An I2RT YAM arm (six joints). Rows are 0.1 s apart.
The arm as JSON. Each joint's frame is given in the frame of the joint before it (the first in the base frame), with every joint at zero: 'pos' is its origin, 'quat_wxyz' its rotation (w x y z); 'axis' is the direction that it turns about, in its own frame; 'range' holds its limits. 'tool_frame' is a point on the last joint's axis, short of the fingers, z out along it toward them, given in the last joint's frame.
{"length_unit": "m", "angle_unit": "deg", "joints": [
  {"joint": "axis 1", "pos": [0.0, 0.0, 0.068], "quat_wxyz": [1.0, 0.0, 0.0, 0.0], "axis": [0.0, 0.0, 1.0], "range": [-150.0, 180.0]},
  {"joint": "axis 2", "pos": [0.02, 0.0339, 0.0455], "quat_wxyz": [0.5, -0.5, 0.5, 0.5], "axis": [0.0, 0.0, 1.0], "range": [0.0, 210.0]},
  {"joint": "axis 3", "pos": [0.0, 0.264, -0.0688], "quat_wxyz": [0.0, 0.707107, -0.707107, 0.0], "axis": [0.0, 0.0, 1.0], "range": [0.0, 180.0]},
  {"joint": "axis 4", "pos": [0.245, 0.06, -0.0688], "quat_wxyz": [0.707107, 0.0, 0.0, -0.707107], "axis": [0.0, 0.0, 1.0], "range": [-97.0, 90.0]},
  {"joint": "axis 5", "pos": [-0.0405, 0.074, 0.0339], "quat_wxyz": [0.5, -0.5, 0.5, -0.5], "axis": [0.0, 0.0, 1.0], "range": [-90.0, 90.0]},
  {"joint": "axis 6", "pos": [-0.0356, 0.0, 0.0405], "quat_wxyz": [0.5, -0.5, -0.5, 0.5], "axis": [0.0, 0.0, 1.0], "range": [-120.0, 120.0]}
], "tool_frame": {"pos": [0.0, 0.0, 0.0], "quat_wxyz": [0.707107, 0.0, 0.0, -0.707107]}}
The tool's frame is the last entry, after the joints.
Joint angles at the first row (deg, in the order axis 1, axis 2, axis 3, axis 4, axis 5, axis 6):
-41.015 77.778 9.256 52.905 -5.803 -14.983
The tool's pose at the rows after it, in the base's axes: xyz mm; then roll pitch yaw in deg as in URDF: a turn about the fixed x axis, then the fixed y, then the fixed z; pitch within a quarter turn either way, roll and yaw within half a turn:
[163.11, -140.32, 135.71, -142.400, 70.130, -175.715]
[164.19, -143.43, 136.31, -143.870, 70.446, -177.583]
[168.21, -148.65, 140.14, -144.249, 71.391, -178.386]
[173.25, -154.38, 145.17, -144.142, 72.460, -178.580]
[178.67, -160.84, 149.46, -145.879, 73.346, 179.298]
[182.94, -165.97, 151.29, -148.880, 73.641, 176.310]
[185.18, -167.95, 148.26, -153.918, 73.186, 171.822]
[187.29, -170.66, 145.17, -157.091, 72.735, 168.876]
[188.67, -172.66, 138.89, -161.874, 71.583, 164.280]
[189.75, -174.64, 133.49, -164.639, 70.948, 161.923]
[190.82, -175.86, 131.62, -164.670, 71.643, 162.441]
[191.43, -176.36, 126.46, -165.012, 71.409, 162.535]
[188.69, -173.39, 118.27, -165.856, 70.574, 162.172]
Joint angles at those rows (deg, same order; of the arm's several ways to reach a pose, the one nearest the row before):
-41.778 77.907 9.278 52.903 -6.500 -14.261
-42.217 78.497 9.933 52.773 -6.612 -13.693
-42.525 79.264 11.442 52.707 -6.680 -12.929
-42.743 80.009 13.255 52.514 -6.787 -12.207
-43.003 81.014 15.289 51.900 -6.829 -11.202
-43.245 82.060 16.906 51.089 -7.158 -10.415
-43.310 83.307 17.539 50.567 -7.770 -9.672
-43.483 84.793 18.174 50.586 -8.162 -9.234
-43.638 86.675 18.546 50.456 -8.469 -8.601
-43.877 88.553 18.787 51.177 -9.102 -8.273
-44.008 89.865 18.808 53.102 -9.845 -8.185
-44.053 91.678 18.656 54.782 -10.283 -8.338
-44.052 93.338 17.431 56.750 -10.655 -8.601

